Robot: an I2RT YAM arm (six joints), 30 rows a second.
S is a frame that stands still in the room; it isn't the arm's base.
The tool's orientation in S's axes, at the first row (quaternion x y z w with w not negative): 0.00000 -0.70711 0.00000 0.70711
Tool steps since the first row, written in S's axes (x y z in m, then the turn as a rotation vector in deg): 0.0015 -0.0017 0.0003 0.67 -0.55 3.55; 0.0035 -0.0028 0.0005 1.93 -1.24 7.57; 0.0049 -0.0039 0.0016 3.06 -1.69 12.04; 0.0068 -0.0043 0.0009 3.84 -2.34 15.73
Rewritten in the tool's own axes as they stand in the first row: 0.0003 -0.0017 -0.0015 3.55 -0.55 -0.67; 0.0005 -0.0028 -0.0035 7.57 -1.24 -1.93; 0.0016 -0.0039 -0.0049 12.04 -1.69 -3.06; 0.0009 -0.0043 -0.0068 15.73 -2.34 -3.84
